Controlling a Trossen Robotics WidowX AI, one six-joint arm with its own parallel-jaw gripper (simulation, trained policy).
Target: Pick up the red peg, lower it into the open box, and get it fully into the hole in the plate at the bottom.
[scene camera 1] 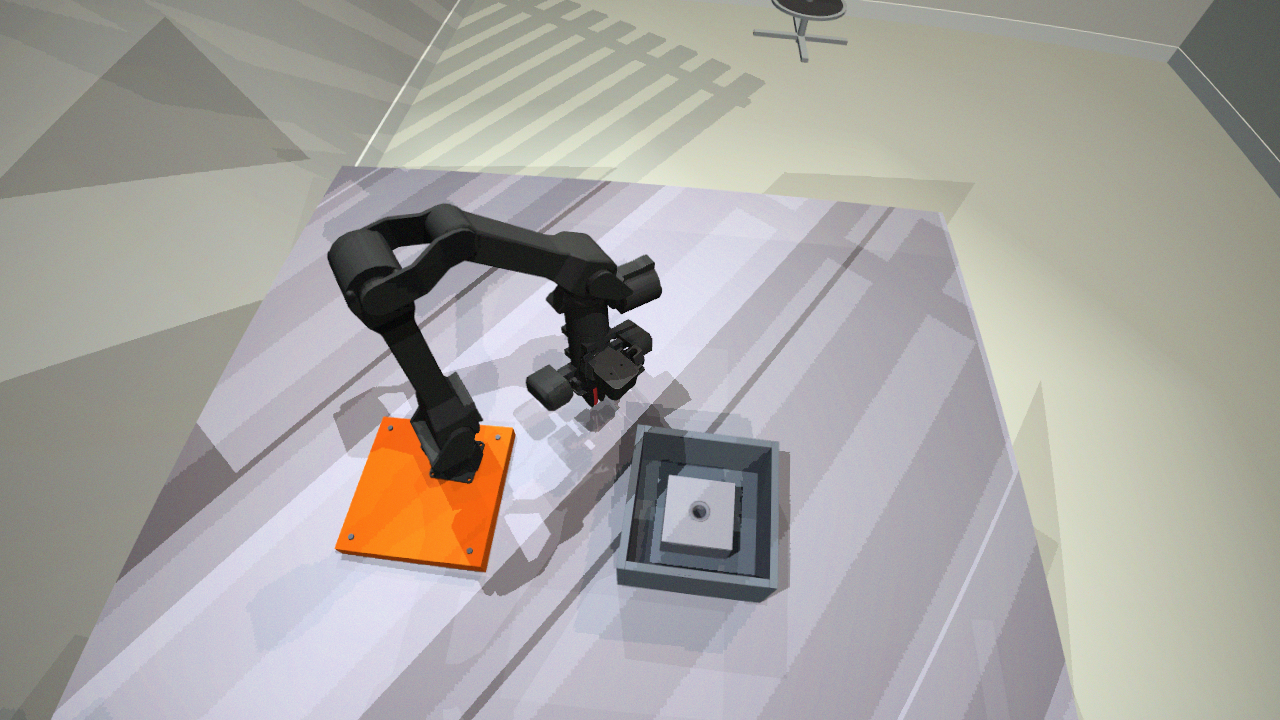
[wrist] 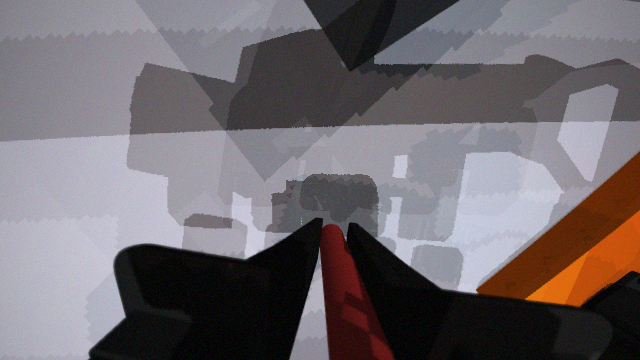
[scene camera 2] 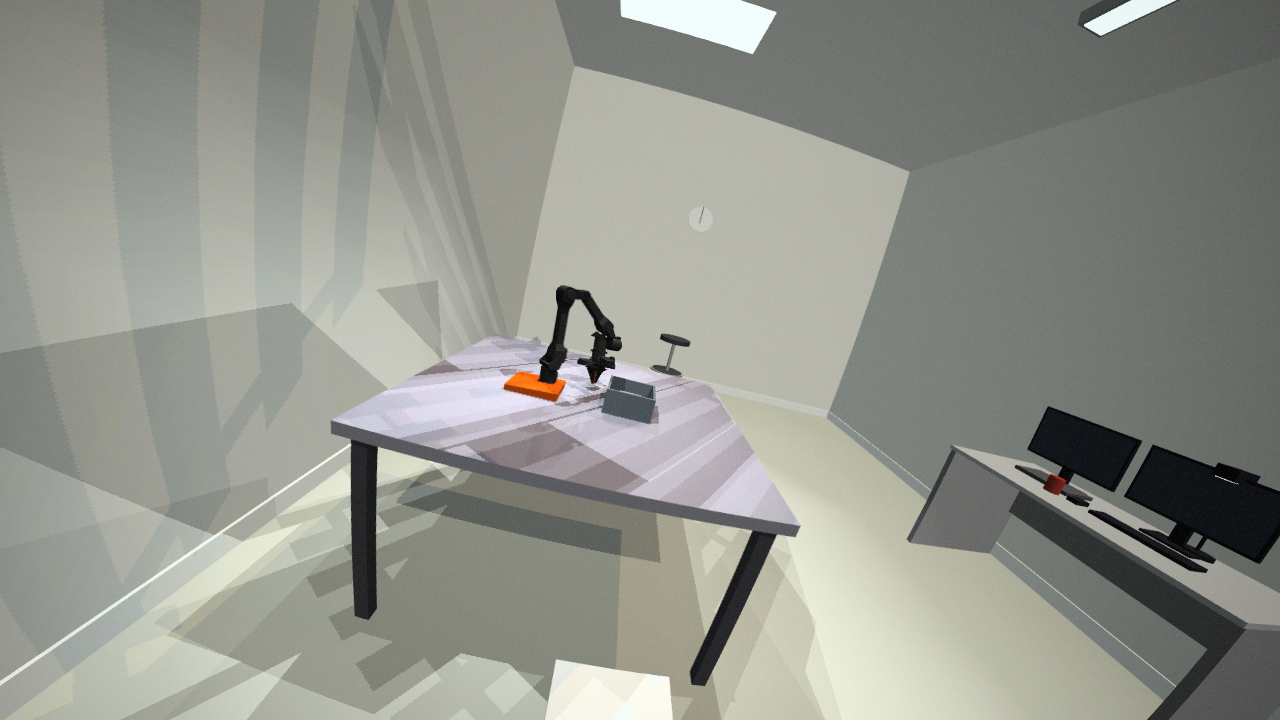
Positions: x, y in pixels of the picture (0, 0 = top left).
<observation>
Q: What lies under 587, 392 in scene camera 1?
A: My gripper.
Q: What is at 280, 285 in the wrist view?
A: My gripper.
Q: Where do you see a grey box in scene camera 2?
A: At 617, 403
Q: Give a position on a grey box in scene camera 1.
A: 750, 573
</observation>
